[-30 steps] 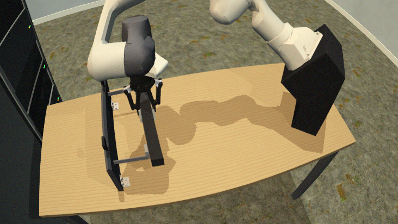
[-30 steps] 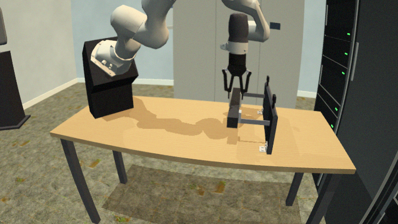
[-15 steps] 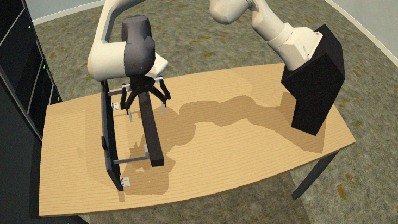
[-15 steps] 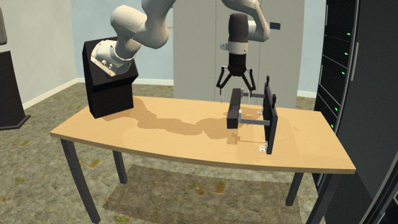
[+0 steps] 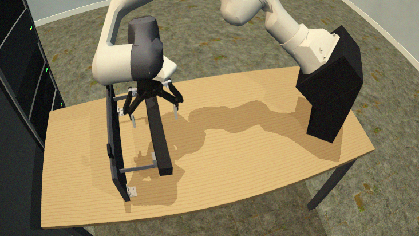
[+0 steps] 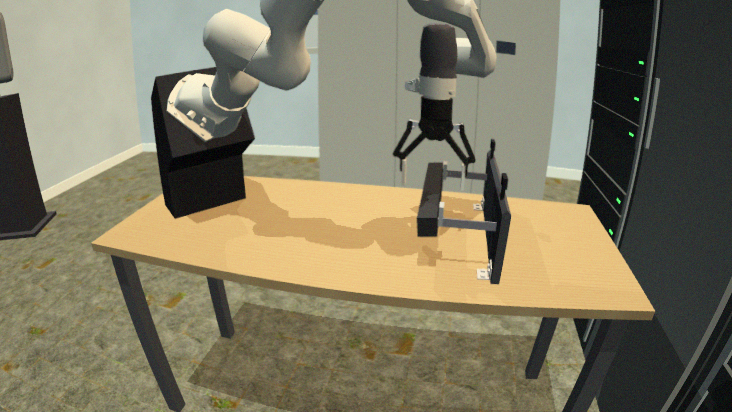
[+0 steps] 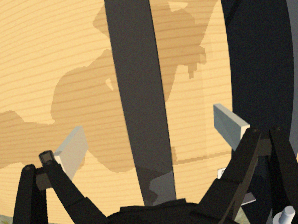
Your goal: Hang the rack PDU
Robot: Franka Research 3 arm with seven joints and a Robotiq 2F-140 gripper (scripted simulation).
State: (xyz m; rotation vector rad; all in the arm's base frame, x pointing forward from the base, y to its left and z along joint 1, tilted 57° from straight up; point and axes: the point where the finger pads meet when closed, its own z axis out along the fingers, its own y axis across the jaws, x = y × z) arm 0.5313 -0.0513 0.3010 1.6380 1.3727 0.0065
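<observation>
The rack PDU lies 30 mm below my hand, 10 mm to the right of it and 10 mm ahead of it. From my hand the other things lie so: dark upright panel: 140 mm ahead, 70 mm to the right, 50 mm below.
</observation>
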